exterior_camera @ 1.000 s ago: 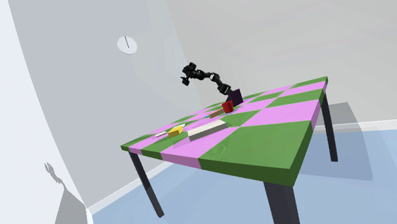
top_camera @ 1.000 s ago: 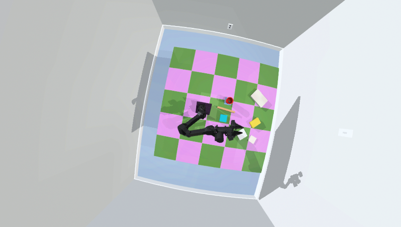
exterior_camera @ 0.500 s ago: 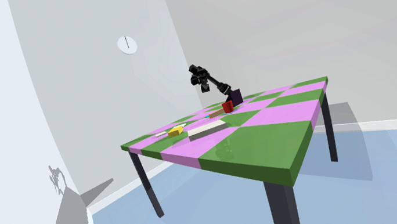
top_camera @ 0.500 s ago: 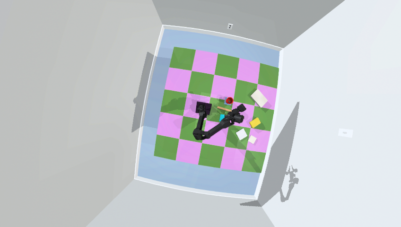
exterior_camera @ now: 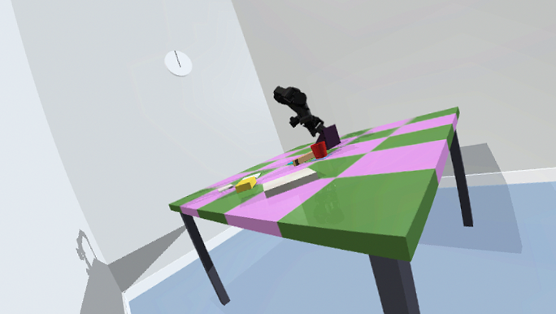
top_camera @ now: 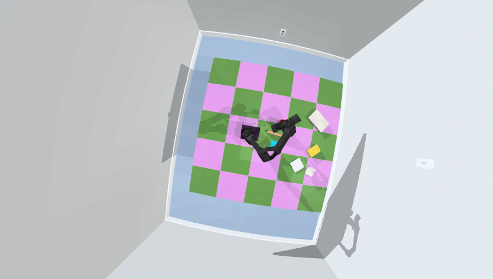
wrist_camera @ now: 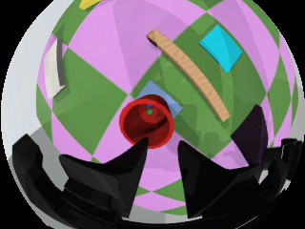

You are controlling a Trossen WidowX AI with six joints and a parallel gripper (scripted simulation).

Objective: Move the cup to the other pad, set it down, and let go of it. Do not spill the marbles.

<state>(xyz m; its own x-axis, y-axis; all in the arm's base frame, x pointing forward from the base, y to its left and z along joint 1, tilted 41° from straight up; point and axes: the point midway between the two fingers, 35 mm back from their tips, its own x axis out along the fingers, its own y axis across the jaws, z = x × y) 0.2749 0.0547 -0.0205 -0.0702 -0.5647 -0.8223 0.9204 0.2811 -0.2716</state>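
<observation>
Now: the red cup 20 mm ahead of my gripper tip, 10 mm to the left of it and 70 mm below it. From my gripper tip the other things lie so: light blue pad: 20 mm ahead, 10 mm to the left, 120 mm below; then green marble: 20 mm ahead, 20 mm to the left, 90 mm below; then wooden bar: 10 mm behind, 80 mm to the right, 100 mm below.
</observation>
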